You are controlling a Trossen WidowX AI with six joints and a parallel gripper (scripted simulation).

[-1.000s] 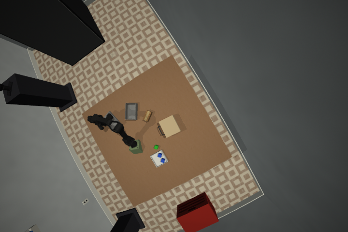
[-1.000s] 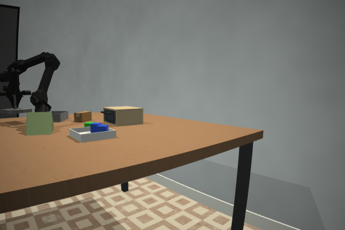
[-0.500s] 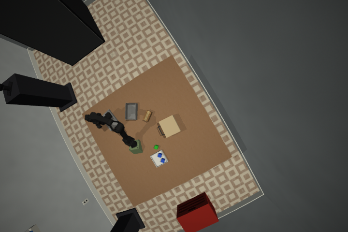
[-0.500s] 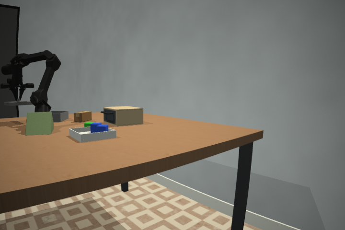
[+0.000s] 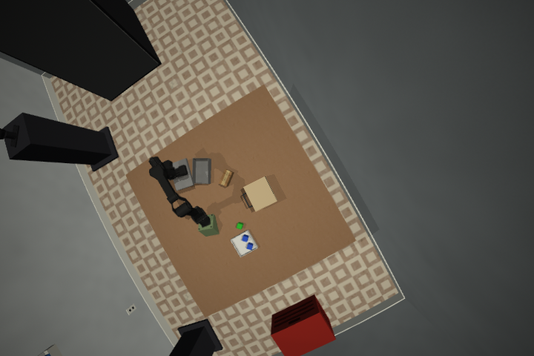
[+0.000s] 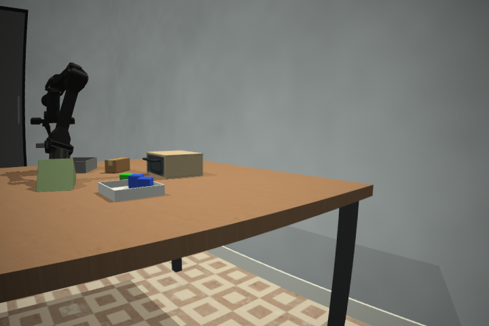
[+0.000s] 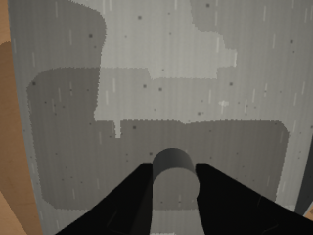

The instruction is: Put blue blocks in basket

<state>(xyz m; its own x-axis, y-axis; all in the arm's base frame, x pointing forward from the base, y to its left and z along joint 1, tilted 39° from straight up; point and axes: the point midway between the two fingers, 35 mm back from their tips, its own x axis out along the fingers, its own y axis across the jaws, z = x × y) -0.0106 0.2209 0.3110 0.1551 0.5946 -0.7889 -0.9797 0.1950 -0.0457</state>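
The brown box lies 250 mm ahead of my hand, 140 mm to the right of it and 130 mm below it. Also, from my hand: grey lidded box (40 mm below); white basket (620 mm to the right, 170 mm ahead, 150 mm below); tan drawer unit (440 mm ahead, 340 mm to the right, 130 mm below).
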